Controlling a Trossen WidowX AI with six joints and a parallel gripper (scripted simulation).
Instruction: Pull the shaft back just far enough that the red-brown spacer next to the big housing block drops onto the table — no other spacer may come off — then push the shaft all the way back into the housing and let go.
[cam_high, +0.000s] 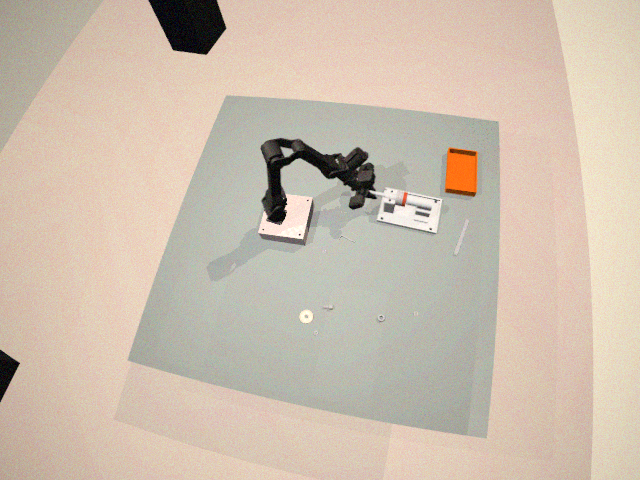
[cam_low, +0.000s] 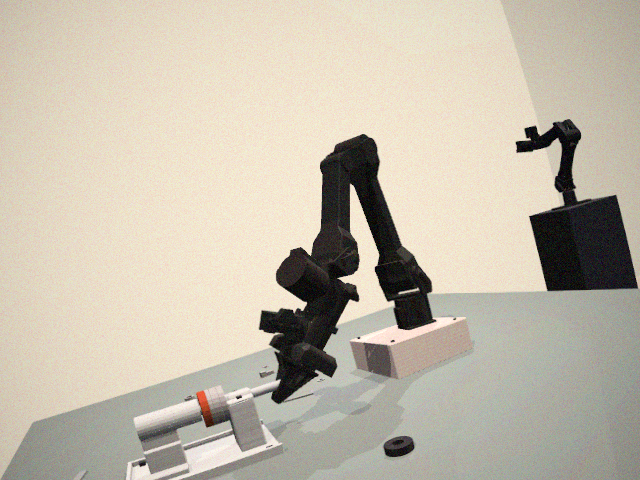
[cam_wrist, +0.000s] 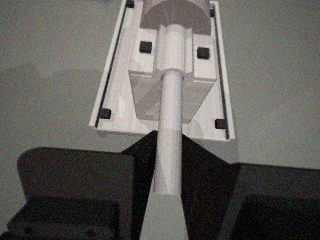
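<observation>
Right now the grey shaft is 60 mm ahead of my gripper tip and 20 mm above it. The rest, counted from my gripper tip: black ring 120 mm behind, 200 mm to the left, 50 mm below; then orange-red spacer 110 mm ahead, 10 mm to the left, 20 mm above; then grey spacer 90 mm ahead, 10 mm to the left, 20 mm above.
</observation>
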